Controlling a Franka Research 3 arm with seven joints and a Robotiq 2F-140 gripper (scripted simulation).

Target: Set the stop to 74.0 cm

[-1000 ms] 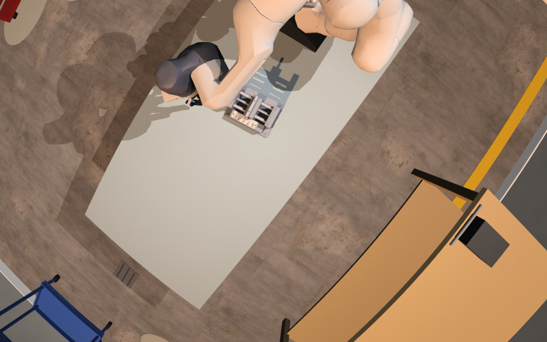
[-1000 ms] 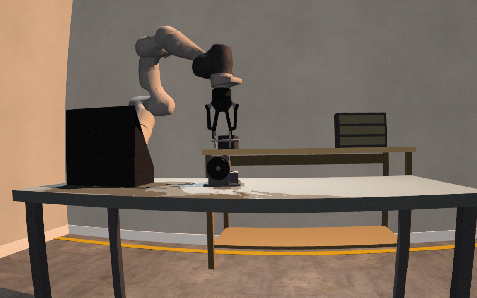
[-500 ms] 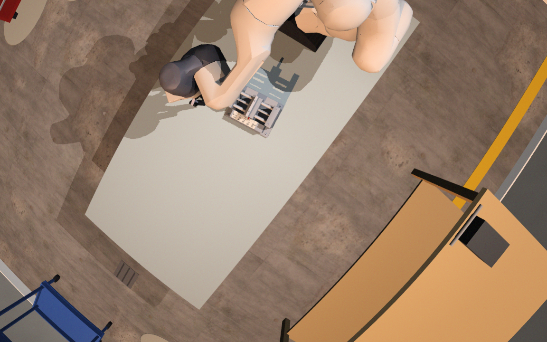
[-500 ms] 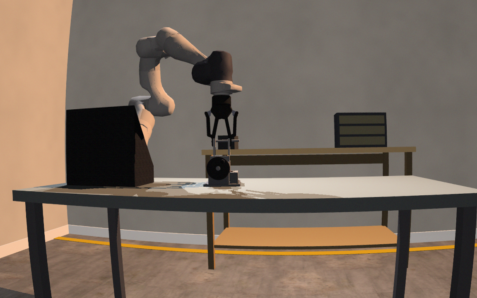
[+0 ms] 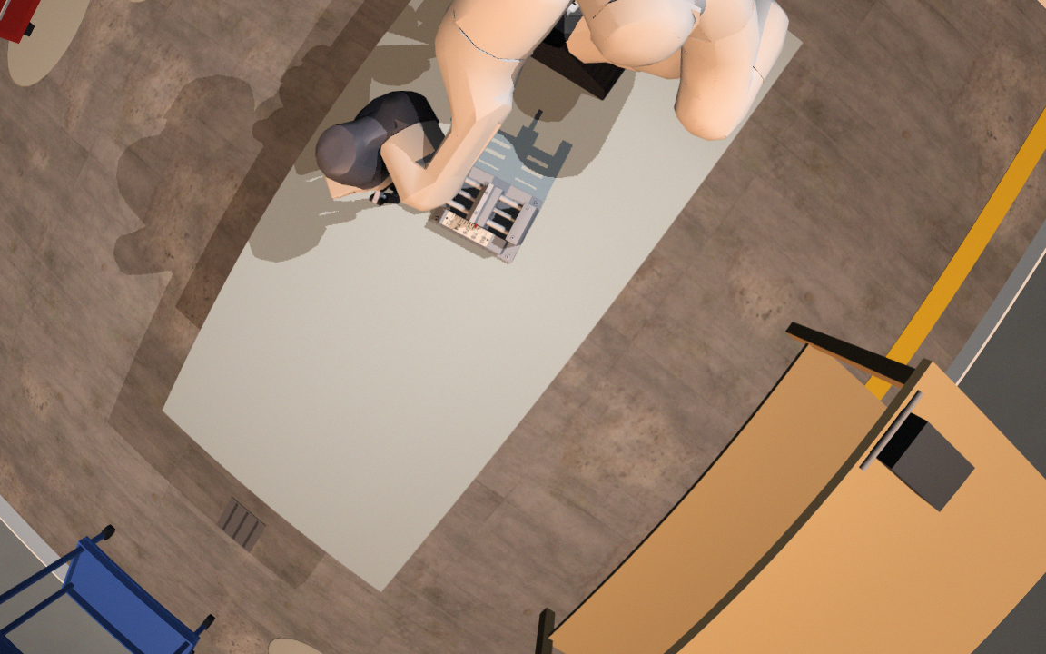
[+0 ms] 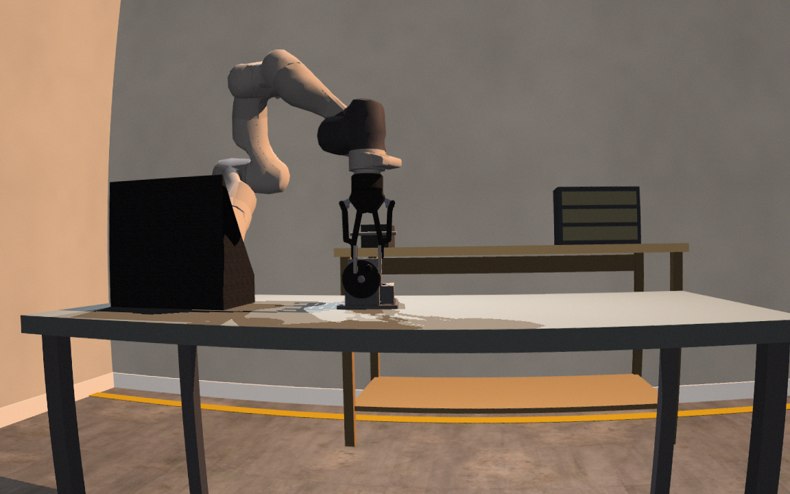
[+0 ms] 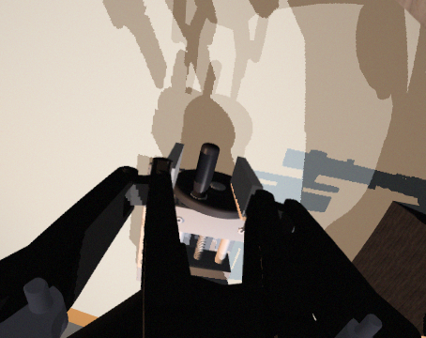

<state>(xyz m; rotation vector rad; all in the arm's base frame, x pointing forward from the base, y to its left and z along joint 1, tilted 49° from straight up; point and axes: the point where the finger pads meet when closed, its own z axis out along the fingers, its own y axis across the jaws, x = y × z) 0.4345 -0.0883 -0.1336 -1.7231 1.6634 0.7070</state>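
My gripper is now 2 cm to the right of the black handwheel and 3 cm above it.
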